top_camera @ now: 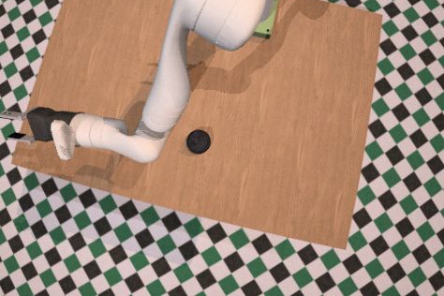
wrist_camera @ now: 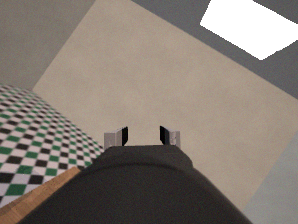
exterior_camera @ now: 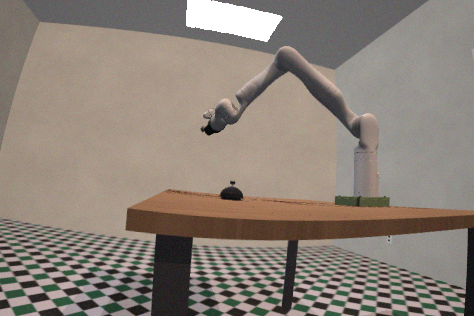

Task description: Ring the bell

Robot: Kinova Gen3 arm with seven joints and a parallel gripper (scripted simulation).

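Now: hand 11 cm past the bell button, 38 cm to the right of it and 29 cm above it. Also, from my hand: bell: 11 cm behind, 38 cm to the left, 31 cm below.
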